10 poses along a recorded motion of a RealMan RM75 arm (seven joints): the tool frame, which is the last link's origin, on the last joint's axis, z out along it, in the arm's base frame.
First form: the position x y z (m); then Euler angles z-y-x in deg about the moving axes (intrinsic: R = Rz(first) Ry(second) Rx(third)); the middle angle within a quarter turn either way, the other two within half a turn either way.
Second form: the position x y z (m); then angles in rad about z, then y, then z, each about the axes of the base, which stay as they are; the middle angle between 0 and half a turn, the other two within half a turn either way. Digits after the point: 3 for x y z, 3 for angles.
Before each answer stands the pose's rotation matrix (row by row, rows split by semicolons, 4 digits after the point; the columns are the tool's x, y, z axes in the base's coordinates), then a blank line. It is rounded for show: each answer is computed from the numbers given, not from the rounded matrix.
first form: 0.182 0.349 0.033 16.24 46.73 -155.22
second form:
0.6581 -0.0391 -0.7519; 0.1917 -0.9570 0.2175; -0.7281 -0.2873 -0.6223

0.182 0.349 0.033 -0.376 2.243 2.860
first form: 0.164 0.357 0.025 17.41 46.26 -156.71
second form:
0.6597 0.0023 -0.7515; 0.2069 -0.9619 0.1787; -0.7225 -0.2734 -0.6350

0.164 0.357 0.025 -0.362 2.259 2.908
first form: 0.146 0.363 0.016 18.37 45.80 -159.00
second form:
0.6616 0.0504 -0.7481; 0.2197 -0.9670 0.1292; -0.7169 -0.2498 -0.6509

0.146 0.363 0.016 -0.335 2.280 2.971
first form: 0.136 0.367 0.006 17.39 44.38 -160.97
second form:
0.6820 0.0649 -0.7284; 0.2136 -0.9703 0.1135; -0.6994 -0.2330 -0.6757

0.136 0.367 0.006 -0.322 2.313 2.987
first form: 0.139 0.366 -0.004 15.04 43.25 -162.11
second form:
0.7034 0.0437 -0.7094; 0.1890 -0.9737 0.1275; -0.6852 -0.2237 -0.6932

0.139 0.366 -0.004 -0.316 2.337 2.964
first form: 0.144 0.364 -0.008 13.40 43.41 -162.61
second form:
0.7067 0.0214 -0.7072; 0.1684 -0.9759 0.1388; -0.6872 -0.2171 -0.6933

0.144 0.364 -0.008 -0.306 2.337 2.948
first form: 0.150 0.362 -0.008 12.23 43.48 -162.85
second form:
0.7091 0.0041 -0.7050; 0.1537 -0.9768 0.1489; -0.6881 -0.2140 -0.6934

0.150 0.362 -0.008 -0.301 2.337 2.933
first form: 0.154 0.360 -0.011 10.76 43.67 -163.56
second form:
0.7106 -0.0129 -0.7035; 0.1350 -0.9787 0.1544; -0.6905 -0.2047 -0.6938

0.154 0.360 -0.011 -0.288 2.337 2.926
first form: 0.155 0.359 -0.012 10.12 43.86 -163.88
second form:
0.7098 -0.0206 -0.7041; 0.1267 -0.9795 0.1564; -0.6929 -0.2002 -0.6927

0.155 0.359 -0.012 -0.281 2.336 2.923
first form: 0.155 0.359 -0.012 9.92 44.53 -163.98
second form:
0.7022 -0.0251 -0.7115; 0.1228 -0.9801 0.1557; -0.7013 -0.1967 -0.6852

0.155 0.359 -0.012 -0.274 2.326 2.926
